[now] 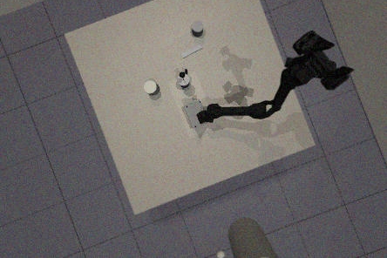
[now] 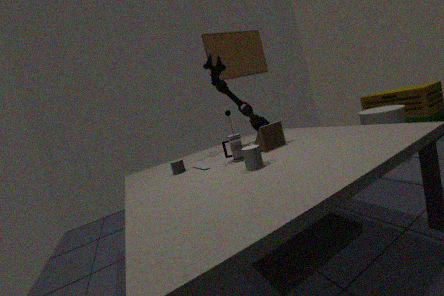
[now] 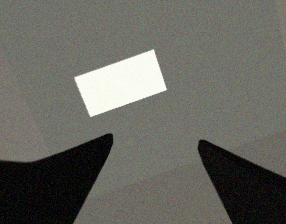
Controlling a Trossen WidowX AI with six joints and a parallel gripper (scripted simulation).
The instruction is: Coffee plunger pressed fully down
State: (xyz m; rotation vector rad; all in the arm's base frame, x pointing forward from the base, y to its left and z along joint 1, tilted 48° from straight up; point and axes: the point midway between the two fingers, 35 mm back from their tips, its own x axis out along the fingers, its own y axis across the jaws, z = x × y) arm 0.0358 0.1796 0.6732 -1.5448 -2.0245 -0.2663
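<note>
Right now my gripper tip is 56 cm above the coffee press, 37 cm to the right of it and 24 cm short of it. Also, from my gripper tip: flat strip 69 cm below, 41 cm ahead, 25 cm to the left; then grey cup 66 cm below, 51 cm ahead, 17 cm to the left; then white mug 65 cm below, 59 cm to the left, 27 cm ahead.
</note>
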